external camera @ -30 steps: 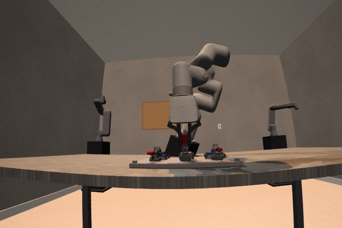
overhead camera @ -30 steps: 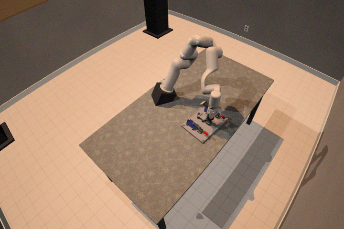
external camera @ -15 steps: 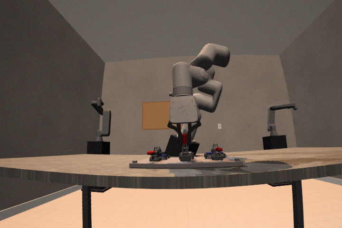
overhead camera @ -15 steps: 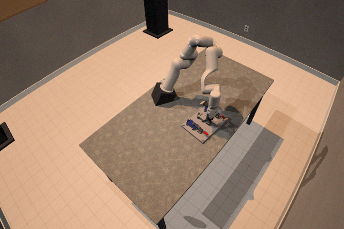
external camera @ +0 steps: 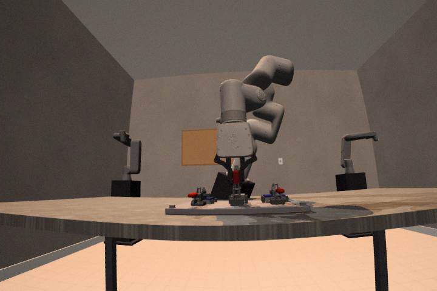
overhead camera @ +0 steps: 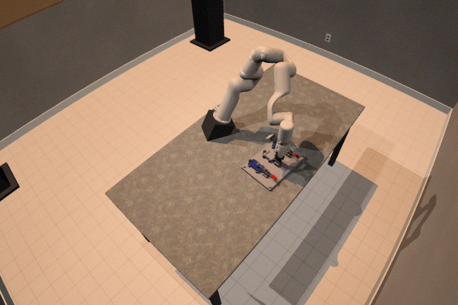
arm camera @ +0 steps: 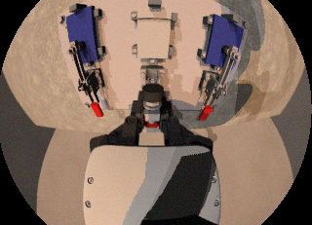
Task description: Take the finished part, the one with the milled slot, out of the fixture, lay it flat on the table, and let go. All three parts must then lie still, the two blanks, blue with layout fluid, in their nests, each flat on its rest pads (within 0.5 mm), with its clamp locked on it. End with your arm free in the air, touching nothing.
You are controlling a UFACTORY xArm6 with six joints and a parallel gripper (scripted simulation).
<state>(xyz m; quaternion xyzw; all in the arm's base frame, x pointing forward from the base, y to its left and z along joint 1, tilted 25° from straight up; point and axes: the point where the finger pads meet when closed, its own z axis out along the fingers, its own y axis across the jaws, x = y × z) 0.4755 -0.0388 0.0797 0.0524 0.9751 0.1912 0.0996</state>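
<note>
The grey finished part lies 90 mm behind my hand, 60 mm below it and 10 mm to the left of it. Round my hand: blue blank 120 mm to the left, 80 mm behind, 60 mm below; then fixture plate 80 mm below, 40 mm behind.
</note>
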